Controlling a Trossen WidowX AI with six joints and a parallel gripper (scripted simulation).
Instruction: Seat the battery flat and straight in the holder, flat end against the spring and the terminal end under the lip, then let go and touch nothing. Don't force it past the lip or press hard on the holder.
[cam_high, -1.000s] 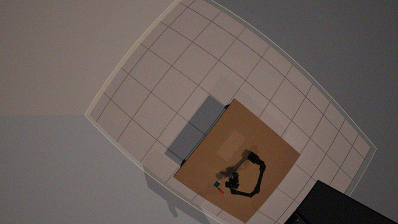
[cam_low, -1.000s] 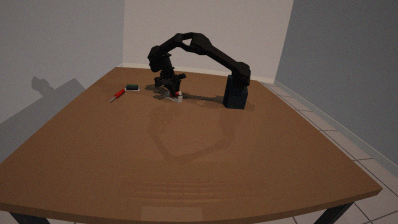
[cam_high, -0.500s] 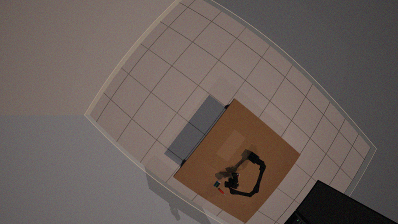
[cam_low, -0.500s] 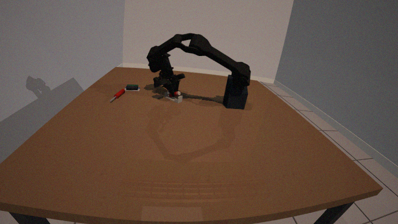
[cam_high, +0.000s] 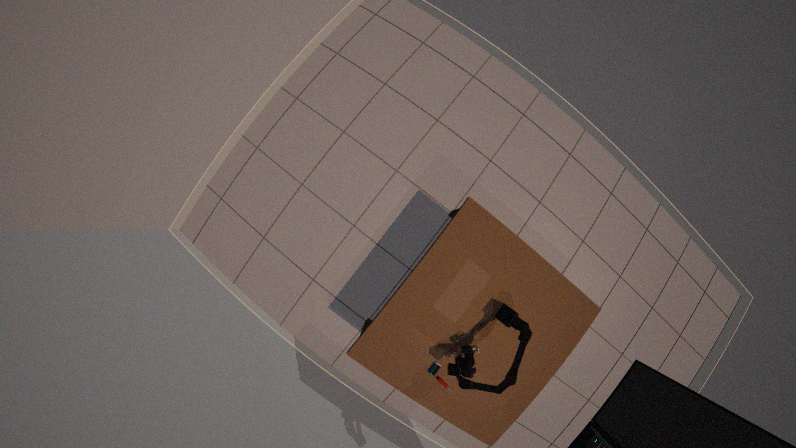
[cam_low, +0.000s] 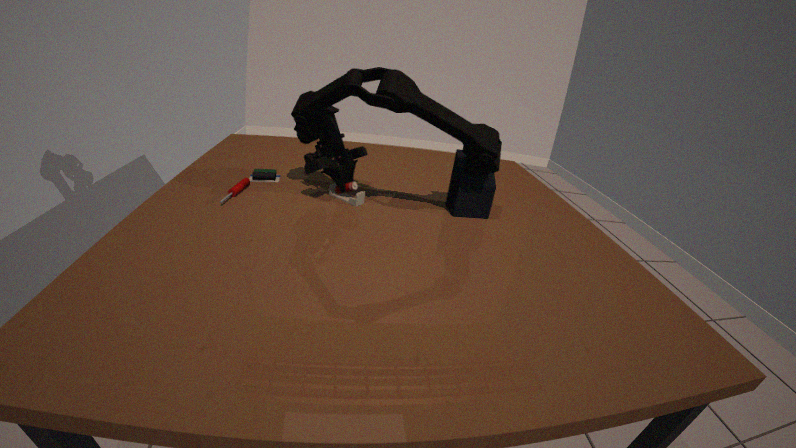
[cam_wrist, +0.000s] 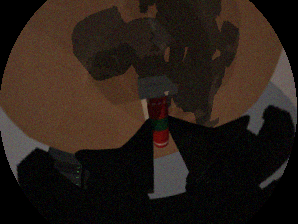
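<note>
Now: the battery 1 cm above my gripper tip. From my gripper tip the other things lie so: red-handled screwdriver: 30 cm ahead, 4 cm to the left, 1 cm below; then white card: 25 cm ahead, 10 cm to the right, 1 cm below.
</note>
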